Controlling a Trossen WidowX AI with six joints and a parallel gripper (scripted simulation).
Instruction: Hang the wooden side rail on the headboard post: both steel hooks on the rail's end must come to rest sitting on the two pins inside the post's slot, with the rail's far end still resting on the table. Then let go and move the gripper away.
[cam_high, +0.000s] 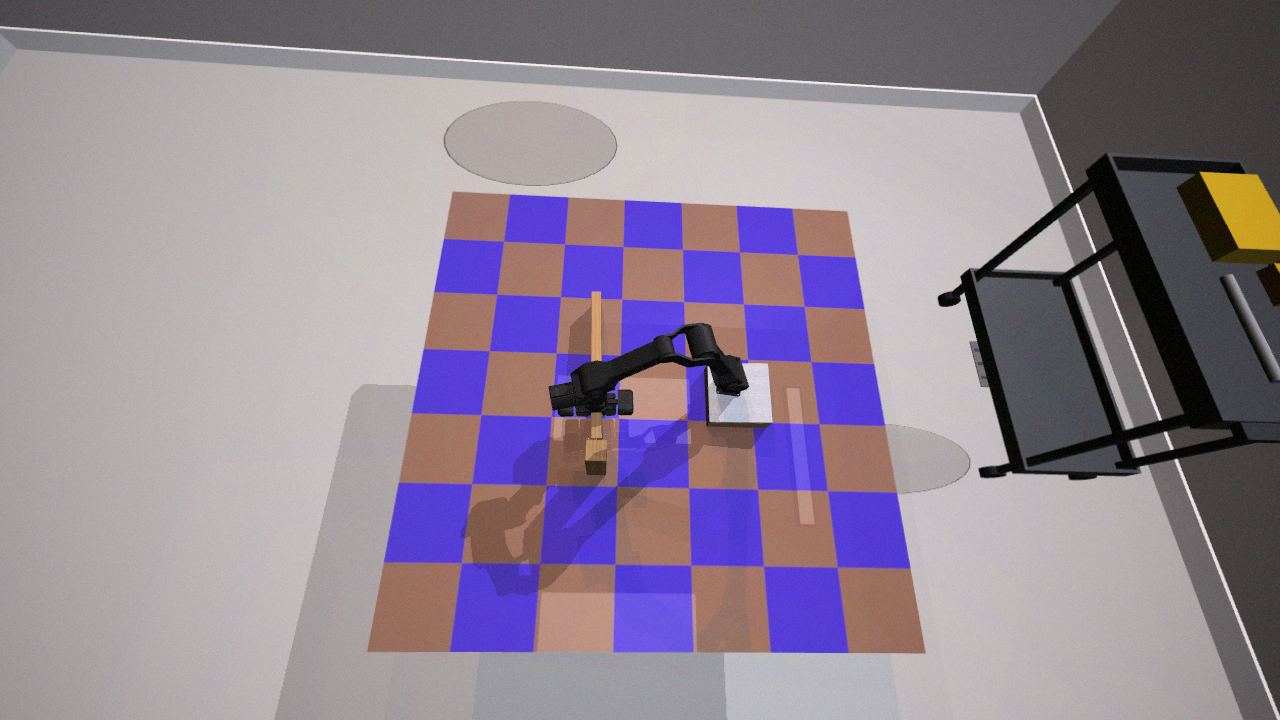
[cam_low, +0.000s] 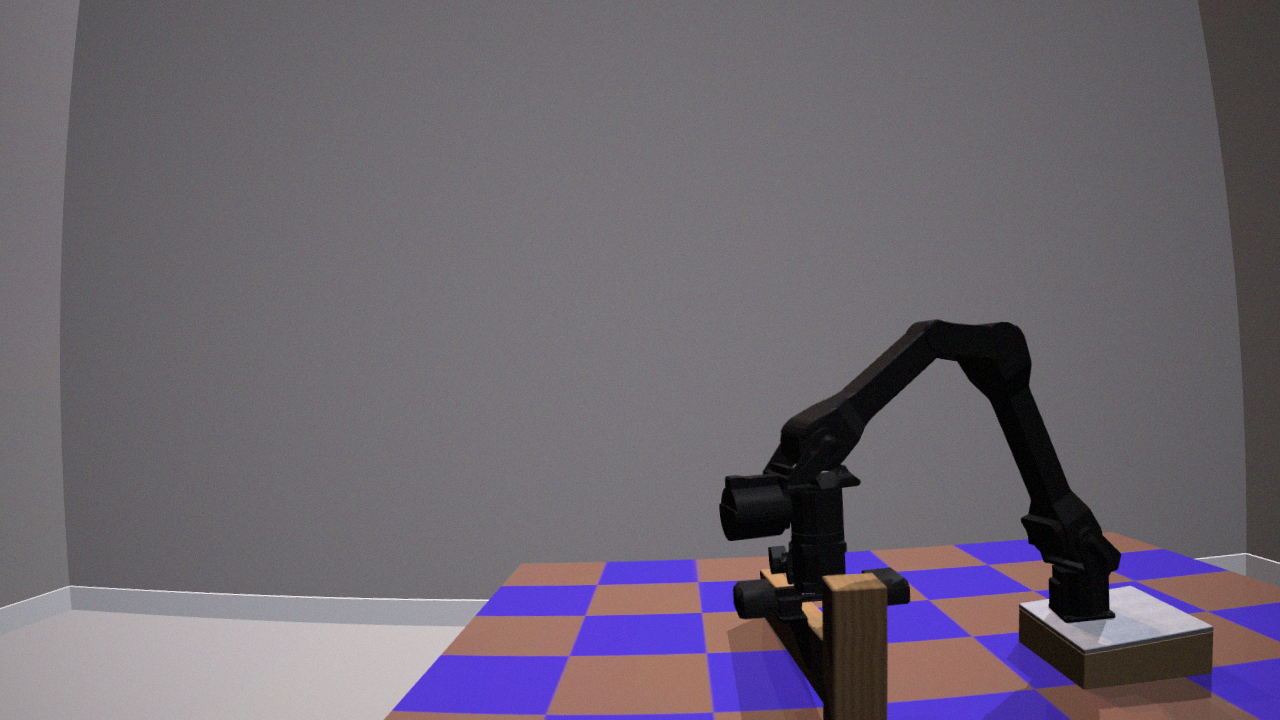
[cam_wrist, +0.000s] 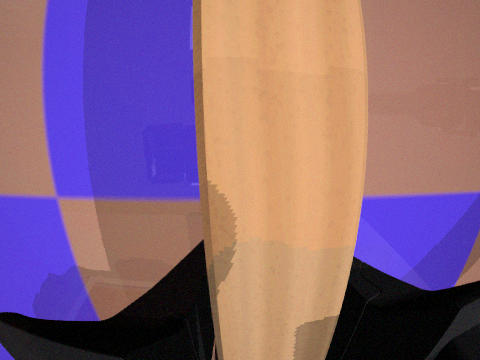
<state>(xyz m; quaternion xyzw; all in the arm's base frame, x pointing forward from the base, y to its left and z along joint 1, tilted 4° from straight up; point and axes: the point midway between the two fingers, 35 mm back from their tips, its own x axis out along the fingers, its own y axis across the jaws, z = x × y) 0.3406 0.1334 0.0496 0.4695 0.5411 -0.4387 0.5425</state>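
Right now the wooden headboard post is 130 mm to the left of my gripper tip, 40 mm above it and 20 mm behind it.
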